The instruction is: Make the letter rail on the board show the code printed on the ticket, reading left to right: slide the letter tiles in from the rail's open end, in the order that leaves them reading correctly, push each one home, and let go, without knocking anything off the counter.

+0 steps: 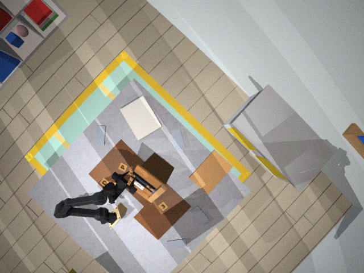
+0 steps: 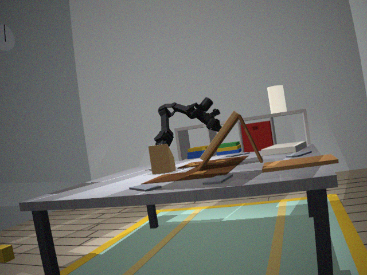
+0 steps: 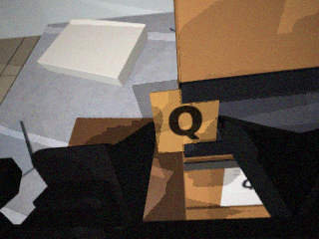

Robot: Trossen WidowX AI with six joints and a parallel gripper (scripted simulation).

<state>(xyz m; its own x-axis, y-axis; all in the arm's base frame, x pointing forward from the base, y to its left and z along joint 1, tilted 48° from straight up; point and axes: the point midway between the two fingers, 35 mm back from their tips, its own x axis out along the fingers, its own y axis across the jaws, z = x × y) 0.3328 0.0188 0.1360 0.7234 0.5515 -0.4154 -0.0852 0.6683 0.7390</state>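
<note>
My gripper tip is now 9 cm to the left of the white ticket, 7 cm above it and 5 cm past it. Round my gripper tip: white block: 31 cm ahead, 25 cm to the left, 15 cm below; then letter tile: right at my gripper tip; then brown mat: 17 cm below, 15 cm behind, 12 cm to the right.
</note>
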